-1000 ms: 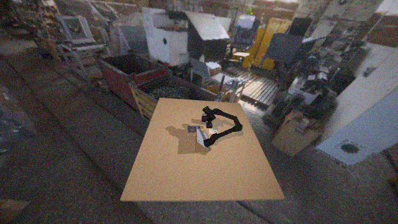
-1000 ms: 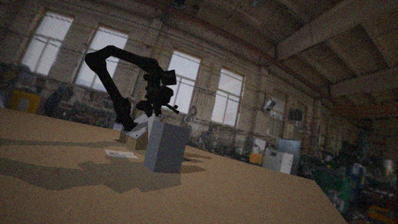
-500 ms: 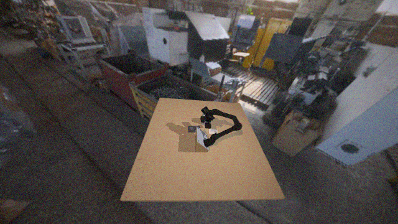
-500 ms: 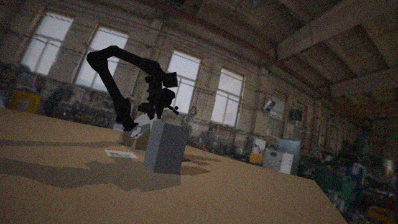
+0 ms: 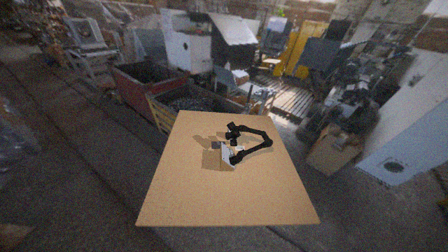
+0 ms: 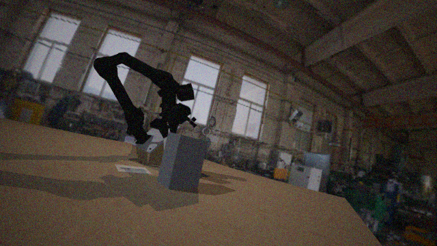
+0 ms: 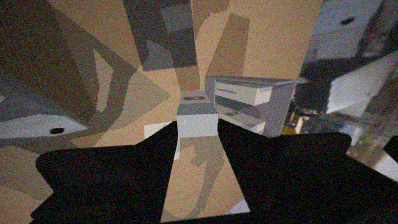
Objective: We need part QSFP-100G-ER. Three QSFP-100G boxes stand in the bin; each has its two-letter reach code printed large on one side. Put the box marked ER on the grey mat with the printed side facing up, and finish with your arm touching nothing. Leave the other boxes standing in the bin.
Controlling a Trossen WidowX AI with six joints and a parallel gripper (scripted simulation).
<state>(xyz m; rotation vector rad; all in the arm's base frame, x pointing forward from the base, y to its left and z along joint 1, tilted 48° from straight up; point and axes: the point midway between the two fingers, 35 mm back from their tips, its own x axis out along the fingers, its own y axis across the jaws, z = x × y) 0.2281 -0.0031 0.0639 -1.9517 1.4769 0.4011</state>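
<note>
My gripper tip is 3 cm short of the grey mat, 13 cm to the right of it and 12 cm above it. Round my gripper tip: paper: 3 cm behind, 10 cm to the right, 12 cm below.
</note>
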